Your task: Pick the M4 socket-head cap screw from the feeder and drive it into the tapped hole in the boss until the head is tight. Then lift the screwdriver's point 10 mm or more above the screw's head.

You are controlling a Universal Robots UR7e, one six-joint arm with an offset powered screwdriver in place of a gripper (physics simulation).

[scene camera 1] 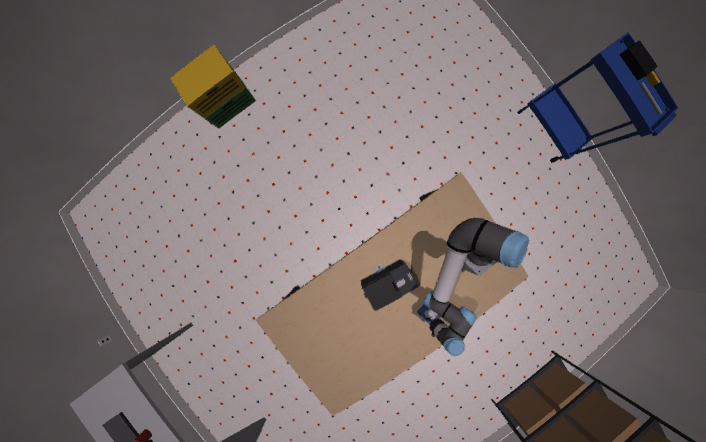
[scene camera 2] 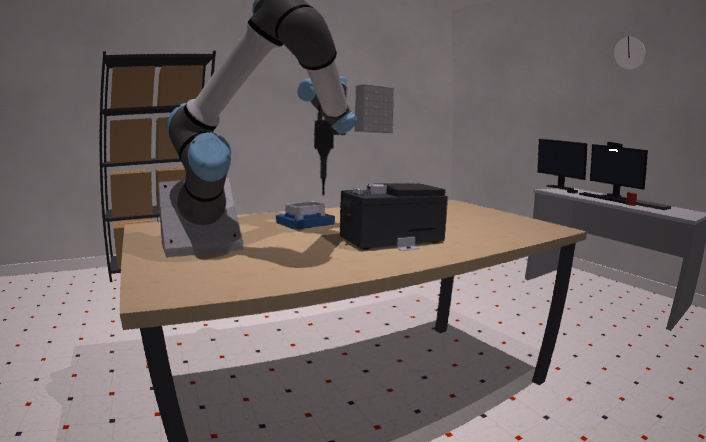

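The black screw feeder stands on the table. A light grey part sits in a blue fixture beside the feeder; its boss and tapped hole are too small to make out. My screwdriver points straight down, its tip a little above the grey part's right end in the scene camera 2 view, apart from the feeder. In the scene camera 1 view the arm partly hides the fixture and the tip. The M4 screw is too small to see, so I cannot tell whether the tip carries it.
The wooden table carries the arm's grey base plate. A small light bracket stands against the feeder's side. A blue cart, yellow-green cabinet and shelf rack stand away from the table.
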